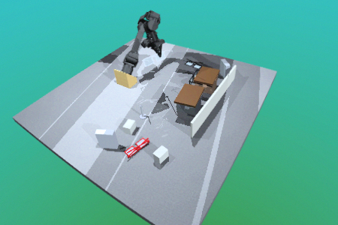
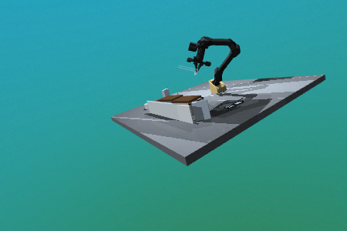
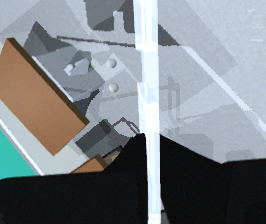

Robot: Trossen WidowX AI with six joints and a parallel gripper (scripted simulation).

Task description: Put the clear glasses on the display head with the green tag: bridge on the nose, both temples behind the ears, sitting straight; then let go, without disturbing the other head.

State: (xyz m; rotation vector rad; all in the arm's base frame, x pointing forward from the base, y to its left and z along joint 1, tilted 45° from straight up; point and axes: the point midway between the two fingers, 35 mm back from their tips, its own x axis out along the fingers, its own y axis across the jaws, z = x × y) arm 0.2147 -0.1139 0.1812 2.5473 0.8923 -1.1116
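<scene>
My gripper tip is 20 cm short of the display head, 18 cm above it and 11 cm to the left of it. From my gripper tip the other things lie so: thin pale stand (28 cm to the right, 21 cm below, 1 cm ahead); long white panel (36 cm ahead, 18 cm below, 2 cm to the right).
</scene>
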